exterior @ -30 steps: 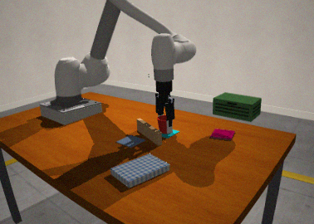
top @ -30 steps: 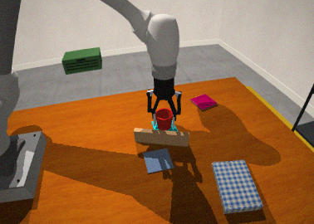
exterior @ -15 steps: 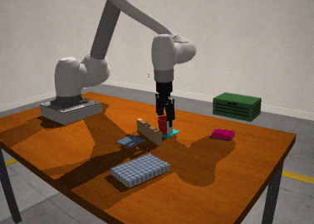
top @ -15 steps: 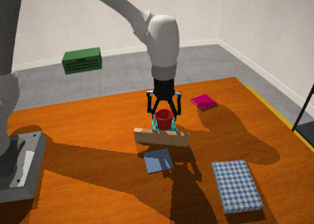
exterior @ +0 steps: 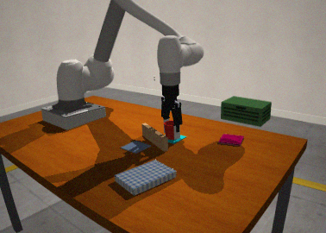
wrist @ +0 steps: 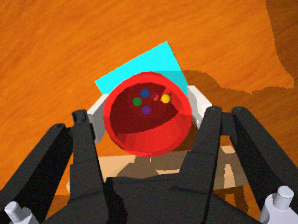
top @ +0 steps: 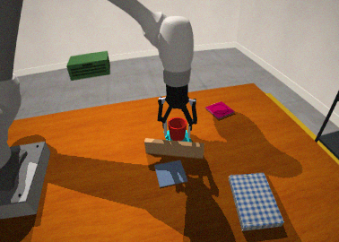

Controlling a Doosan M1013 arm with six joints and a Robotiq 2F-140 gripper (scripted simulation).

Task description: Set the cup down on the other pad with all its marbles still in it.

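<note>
Now: the red cup 2 cm below my hand. The rest, counted from my hand: magenta flat block 24 cm ahead, 13 cm to the left, 4 cm below; then pad 17 cm to the right, 7 cm behind, 5 cm below; then wooden rail 8 cm to the right, 3 cm behind, 2 cm below.
</note>
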